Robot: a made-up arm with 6 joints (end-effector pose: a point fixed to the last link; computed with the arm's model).
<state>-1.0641 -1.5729 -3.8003 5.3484 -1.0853 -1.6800</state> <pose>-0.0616 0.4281 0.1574 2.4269 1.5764 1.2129</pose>
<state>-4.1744 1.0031 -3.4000 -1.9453 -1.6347 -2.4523</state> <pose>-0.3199 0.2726 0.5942 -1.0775 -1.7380 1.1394</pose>
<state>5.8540 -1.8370 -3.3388 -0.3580 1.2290 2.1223</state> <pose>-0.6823 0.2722 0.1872 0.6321 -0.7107 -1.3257</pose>
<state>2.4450 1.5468 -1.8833 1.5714 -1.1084 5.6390</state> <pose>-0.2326 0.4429 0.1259 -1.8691 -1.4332 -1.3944</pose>
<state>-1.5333 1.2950 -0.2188 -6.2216 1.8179 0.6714</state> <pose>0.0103 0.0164 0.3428 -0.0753 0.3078 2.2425</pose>
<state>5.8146 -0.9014 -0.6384 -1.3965 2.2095 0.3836</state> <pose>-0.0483 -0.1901 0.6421 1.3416 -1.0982 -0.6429</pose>
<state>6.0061 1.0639 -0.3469 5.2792 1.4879 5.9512</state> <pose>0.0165 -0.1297 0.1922 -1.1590 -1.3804 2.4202</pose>
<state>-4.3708 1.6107 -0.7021 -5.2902 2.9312 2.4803</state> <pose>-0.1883 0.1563 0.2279 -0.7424 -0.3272 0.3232</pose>
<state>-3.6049 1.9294 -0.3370 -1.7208 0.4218 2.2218</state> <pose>0.1216 -0.1125 0.1508 0.4420 1.5625 0.3544</pose>
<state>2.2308 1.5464 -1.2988 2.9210 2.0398 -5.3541</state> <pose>-0.3391 0.3689 -0.0338 1.2141 -1.3726 -2.2819</pose>
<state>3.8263 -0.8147 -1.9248 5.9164 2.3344 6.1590</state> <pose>-0.0491 0.0495 0.8164 0.6672 -2.6139 -0.1243</pose>
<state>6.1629 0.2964 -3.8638 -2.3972 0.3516 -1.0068</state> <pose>-0.0343 0.0451 1.0673 0.2858 -0.6666 -0.3147</pose>
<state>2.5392 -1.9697 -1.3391 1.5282 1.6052 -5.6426</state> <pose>0.2779 -0.3815 0.6575 0.3785 -1.6645 1.0668</pose>
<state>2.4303 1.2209 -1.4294 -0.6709 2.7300 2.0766</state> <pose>-0.1544 0.2735 0.2453 0.6743 0.2028 1.9942</pose>
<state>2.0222 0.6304 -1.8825 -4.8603 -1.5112 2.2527</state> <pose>-0.0383 0.4414 0.6328 -0.1509 1.4848 0.7388</pose>
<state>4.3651 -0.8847 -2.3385 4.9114 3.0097 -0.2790</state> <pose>-0.0400 0.2901 0.7488 0.1867 -2.9734 0.0697</pose>
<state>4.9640 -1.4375 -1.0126 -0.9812 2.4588 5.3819</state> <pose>-0.1895 0.1042 0.6125 2.2883 -1.5674 -0.7831</pose>
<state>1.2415 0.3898 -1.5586 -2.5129 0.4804 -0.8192</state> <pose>0.1777 0.5848 0.5047 -0.9134 1.3159 0.5618</pose>
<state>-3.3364 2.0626 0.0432 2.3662 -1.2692 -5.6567</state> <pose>-0.1093 0.1512 0.3139 -0.1192 -1.0977 -2.8407</pose>
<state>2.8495 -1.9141 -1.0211 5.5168 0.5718 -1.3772</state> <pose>0.2957 -0.1020 0.7740 0.3272 -0.8913 -2.3390</pose>
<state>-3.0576 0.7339 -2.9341 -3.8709 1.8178 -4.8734</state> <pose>-0.4188 -0.1541 0.9278 -0.2320 1.2439 -1.5953</pose>
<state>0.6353 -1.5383 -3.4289 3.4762 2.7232 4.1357</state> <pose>-0.3187 -0.3051 0.1863 -1.9393 0.1625 -1.4089</pose>
